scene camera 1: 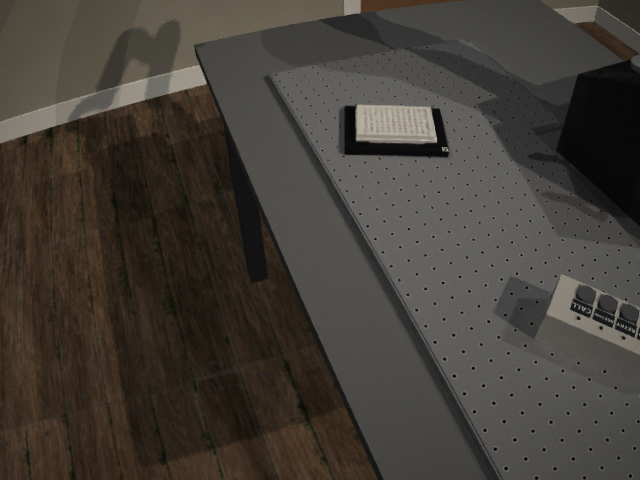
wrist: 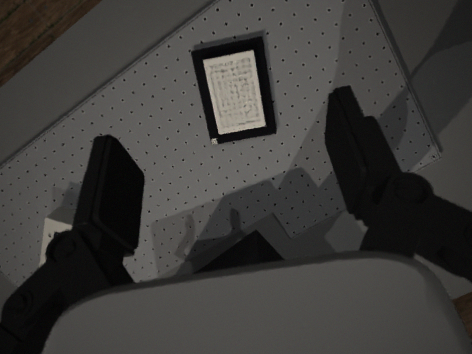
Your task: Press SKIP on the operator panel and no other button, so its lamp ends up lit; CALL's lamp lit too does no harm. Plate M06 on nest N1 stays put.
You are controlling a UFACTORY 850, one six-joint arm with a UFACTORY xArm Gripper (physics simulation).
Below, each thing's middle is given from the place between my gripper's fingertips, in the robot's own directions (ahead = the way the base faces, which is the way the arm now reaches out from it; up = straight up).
Labels:
My gripper is now 10 mm past the white plate [scene camera 1: 375, 123], 10 mm to the right of it and 410 mm above it. From my hand the other things lie so: operator panel [wrist: 61, 219]: 160 mm behind, 460 mm to the left, 400 mm below; black nest [scene camera 1: 397, 149]: 10 mm behind, 10 mm to the left, 420 mm below.

